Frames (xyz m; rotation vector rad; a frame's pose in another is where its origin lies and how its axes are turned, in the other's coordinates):
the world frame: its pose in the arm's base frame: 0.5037 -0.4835 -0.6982 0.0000 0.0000 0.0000
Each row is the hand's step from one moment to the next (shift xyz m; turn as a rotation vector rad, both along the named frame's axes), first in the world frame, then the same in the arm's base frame.
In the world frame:
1: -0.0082 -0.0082 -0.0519 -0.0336 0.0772 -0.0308
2: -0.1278 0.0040 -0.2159 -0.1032 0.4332 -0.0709
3: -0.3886 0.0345 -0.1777 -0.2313 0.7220 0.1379
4: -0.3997 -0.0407 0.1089 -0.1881 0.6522 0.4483
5: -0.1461 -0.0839 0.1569 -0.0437 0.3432 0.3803
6: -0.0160 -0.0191 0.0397 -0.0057 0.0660 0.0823
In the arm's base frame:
1: -0.0082 -0.0082 -0.0519 -0.0336 0.0772 -0.0308
2: -0.1278 0.0040 -0.2159 -0.1032 0.4332 -0.0709
3: -0.3886 0.0345 -0.1777 -0.2313 0.7220 0.1379
4: -0.3997 -0.0407 0.1089 -0.1881 0.6522 0.4483
5: -0.1461 -0.0839 0.1569 -0.0437 0.3432 0.3803
6: -0.0160 -0.0191 0.0397 -0.0057 0.0660 0.0823

